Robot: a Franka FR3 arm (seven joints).
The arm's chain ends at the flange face. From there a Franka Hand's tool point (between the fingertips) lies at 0.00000 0.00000 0.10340 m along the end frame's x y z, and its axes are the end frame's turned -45 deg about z.
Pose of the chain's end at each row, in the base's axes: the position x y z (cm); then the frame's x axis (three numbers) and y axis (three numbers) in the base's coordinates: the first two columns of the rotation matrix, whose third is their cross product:
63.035 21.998 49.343 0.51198 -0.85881 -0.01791 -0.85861 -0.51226 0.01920
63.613 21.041 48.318 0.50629 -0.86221 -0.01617 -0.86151 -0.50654 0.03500
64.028 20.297 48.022 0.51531 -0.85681 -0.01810 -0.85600 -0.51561 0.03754
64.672 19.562 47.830 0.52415 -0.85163 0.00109 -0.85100 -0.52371 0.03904
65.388 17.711 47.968 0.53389 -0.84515 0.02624 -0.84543 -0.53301 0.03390
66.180 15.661 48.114 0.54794 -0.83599 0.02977 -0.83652 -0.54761 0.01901
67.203 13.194 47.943 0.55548 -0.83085 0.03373 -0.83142 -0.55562 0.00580
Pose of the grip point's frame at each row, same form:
62.770 22.055 39.007 0.96915 -0.24505 -0.02624 -0.24510 -0.96949 0.00091
63.216 21.002 37.986 0.96718 -0.25150 -0.03618 -0.25118 -0.96785 0.01331
63.599 20.257 37.691 0.96966 -0.24126 -0.03934 -0.24090 -0.97045 0.01375
64.334 19.341 37.498 0.97238 -0.23187 -0.02683 -0.23112 -0.97251 0.02838
65.236 17.294 37.637 0.97533 -0.22072 -0.00542 -0.22029 -0.97451 0.04253
66.184 15.296 37.780 0.97896 -0.20392 0.00761 -0.20406 -0.97835 0.03449
67.347 12.871 37.609 0.98069 -0.19462 0.01975 -0.19512 -0.98038 0.02795

